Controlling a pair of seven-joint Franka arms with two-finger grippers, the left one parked.
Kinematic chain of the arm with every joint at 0, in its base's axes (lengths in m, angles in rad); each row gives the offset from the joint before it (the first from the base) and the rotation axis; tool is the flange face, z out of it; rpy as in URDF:
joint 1: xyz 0 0 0.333 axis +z
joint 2: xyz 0 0 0 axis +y
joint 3: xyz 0 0 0.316 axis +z
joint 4: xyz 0.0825 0 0 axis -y
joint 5: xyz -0.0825 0 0.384 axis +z
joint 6: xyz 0 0 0 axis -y
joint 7: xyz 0.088 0 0 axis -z
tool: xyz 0 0 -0.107 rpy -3.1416 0 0
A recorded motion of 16 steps. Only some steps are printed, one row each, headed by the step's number.
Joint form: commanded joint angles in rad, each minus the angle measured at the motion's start. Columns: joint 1, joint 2, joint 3, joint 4, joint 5, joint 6, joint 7.
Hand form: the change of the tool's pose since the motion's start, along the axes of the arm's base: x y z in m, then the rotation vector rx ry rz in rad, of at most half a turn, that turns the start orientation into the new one. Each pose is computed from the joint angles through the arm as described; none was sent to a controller.
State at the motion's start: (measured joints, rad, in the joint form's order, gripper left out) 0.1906 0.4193 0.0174 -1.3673 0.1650 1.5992 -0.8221
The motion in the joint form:
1: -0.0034 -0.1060 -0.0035 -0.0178 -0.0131 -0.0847 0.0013
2: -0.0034 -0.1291 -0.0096 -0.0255 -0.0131 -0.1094 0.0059
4: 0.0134 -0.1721 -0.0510 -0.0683 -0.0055 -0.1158 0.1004
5: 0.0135 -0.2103 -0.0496 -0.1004 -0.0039 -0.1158 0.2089
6: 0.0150 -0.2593 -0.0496 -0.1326 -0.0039 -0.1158 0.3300
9: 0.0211 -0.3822 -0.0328 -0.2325 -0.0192 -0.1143 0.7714
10: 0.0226 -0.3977 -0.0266 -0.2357 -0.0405 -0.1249 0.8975
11: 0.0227 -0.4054 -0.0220 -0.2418 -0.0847 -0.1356 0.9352
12: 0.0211 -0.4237 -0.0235 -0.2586 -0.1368 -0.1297 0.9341
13: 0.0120 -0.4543 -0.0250 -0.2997 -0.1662 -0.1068 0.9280
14: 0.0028 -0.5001 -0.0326 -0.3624 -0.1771 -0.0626 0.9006
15: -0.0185 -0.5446 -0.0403 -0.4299 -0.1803 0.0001 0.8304
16: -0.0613 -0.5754 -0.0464 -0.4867 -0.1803 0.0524 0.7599
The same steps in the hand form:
1: -0.0277 -0.0098 0.0548 -0.0125 -0.0071 0.0080
2: -0.0350 -0.0143 0.0642 -0.0168 0.0020 0.0016
4: -0.0452 -0.0278 0.0709 -0.0411 0.0192 -0.1130
5: -0.0557 -0.0289 0.0795 -0.0599 0.0274 -0.2171
6: -0.0688 -0.0308 0.0940 -0.0787 0.0270 -0.3337
9: -0.1064 -0.0275 0.1184 -0.1661 0.0544 -0.7409
10: -0.1122 -0.0268 0.1244 -0.2068 0.0551 -0.8547
11: -0.1153 -0.0300 0.1245 -0.2557 0.0386 -0.8853
12: -0.1186 -0.0386 0.1268 -0.2936 0.0001 -0.8889
13: -0.1242 -0.0490 0.1259 -0.3092 -0.0272 -0.8952
14: -0.1327 -0.0611 0.1243 -0.2975 -0.0552 -0.8881
15: -0.1388 -0.0779 0.1206 -0.2683 -0.0909 -0.8520
16: -0.1418 -0.1036 0.1137 -0.2480 -0.1127 -0.8335

